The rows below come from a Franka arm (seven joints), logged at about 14 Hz.
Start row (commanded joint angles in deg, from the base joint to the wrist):
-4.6 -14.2 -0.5 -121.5 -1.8 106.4 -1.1
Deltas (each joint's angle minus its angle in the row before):
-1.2 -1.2 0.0 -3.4 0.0 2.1 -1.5
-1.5 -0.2 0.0 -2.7 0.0 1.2 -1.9
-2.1 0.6 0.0 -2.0 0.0 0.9 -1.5
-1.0 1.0 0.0 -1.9 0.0 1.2 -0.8
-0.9 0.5 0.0 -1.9 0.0 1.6 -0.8
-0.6 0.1 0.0 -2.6 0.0 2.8 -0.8
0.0 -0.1 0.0 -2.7 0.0 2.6 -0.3
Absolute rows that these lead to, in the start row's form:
-5.8 -15.4 -0.5 -124.9 -1.8 108.5 -2.6
-7.3 -15.6 -0.5 -127.6 -1.8 109.7 -4.5
-9.4 -15.0 -0.5 -129.6 -1.8 110.6 -6.0
-10.4 -14.0 -0.5 -131.5 -1.8 111.8 -6.8
-11.3 -13.5 -0.5 -133.4 -1.8 113.4 -7.6
-11.9 -13.4 -0.5 -136.0 -1.8 116.2 -8.4
-11.9 -13.5 -0.5 -138.7 -1.8 118.8 -8.7

